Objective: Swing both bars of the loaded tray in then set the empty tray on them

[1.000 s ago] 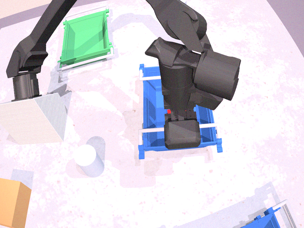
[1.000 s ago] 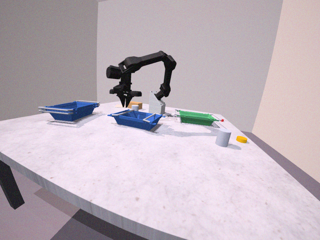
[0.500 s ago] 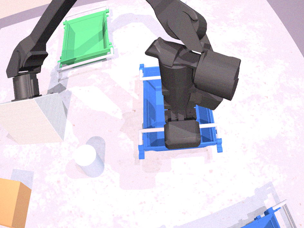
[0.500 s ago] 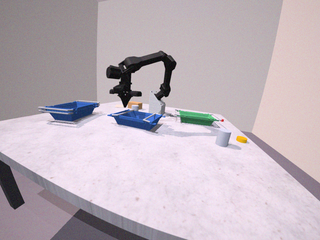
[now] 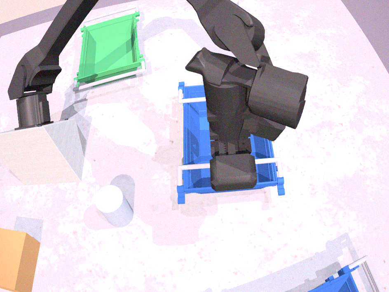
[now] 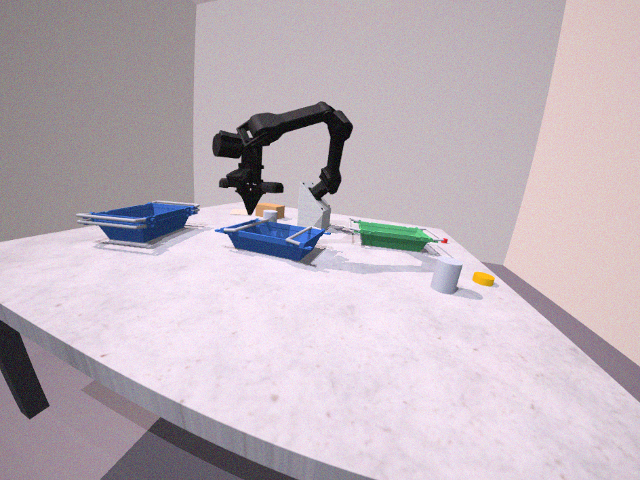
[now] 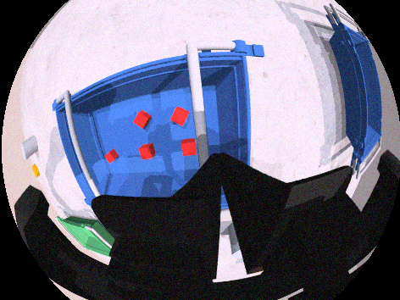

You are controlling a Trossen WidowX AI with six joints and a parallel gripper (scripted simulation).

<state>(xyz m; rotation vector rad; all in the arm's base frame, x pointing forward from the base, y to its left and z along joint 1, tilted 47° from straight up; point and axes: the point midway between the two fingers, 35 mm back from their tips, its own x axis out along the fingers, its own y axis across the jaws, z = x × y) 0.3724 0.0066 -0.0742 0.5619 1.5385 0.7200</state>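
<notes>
The green tray is 390 mm to the left of my gripper tip, 320 mm behind it and 50 mm below it. Also, from my gripper tip: orange box: 430 mm behind, 200 mm to the right, 60 mm below; yellow disc: 660 mm to the left, 100 mm behind, 80 mm below; red cube: 620 mm to the left, 520 mm behind, 80 mm below.
</notes>
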